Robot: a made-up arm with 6 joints. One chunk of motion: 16 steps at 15 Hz.
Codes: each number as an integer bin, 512 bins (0 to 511) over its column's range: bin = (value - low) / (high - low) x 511, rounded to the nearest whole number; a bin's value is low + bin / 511 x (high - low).
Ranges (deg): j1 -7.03..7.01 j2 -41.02..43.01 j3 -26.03..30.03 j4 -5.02..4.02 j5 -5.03..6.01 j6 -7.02..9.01
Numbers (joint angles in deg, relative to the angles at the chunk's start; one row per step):
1: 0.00 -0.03 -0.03 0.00 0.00 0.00
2: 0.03 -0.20 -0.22 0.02 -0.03 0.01
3: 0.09 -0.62 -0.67 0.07 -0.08 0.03
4: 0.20 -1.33 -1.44 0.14 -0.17 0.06
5: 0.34 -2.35 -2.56 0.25 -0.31 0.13
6: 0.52 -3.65 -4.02 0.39 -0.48 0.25
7: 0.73 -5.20 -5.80 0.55 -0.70 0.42
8: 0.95 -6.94 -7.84 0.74 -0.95 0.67
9: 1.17 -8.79 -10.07 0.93 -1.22 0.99
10: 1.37 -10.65 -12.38 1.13 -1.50 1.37
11: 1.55 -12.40 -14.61 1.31 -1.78 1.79
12: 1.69 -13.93 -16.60 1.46 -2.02 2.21
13: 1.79 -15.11 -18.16 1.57 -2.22 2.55
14: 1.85 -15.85 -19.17 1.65 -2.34 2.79
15: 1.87 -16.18 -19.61 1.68 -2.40 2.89
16: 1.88 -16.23 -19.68 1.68 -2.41 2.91
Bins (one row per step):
1: 256 249 237 284 233 224
2: 257 248 235 285 231 224
3: 259 246 231 288 229 225
4: 263 241 224 292 225 226
5: 268 235 214 298 218 228
6: 275 227 201 306 211 232
7: 282 218 184 315 200 237
8: 290 207 166 326 189 245
9: 298 196 145 336 176 255
10: 306 185 124 348 163 267
11: 312 174 104 358 150 281
12: 317 165 86 366 139 294
13: 321 158 72 373 130 305
14: 323 153 63 377 125 313
15: 324 151 59 379 122 316
16: 324 151 58 379 121 317

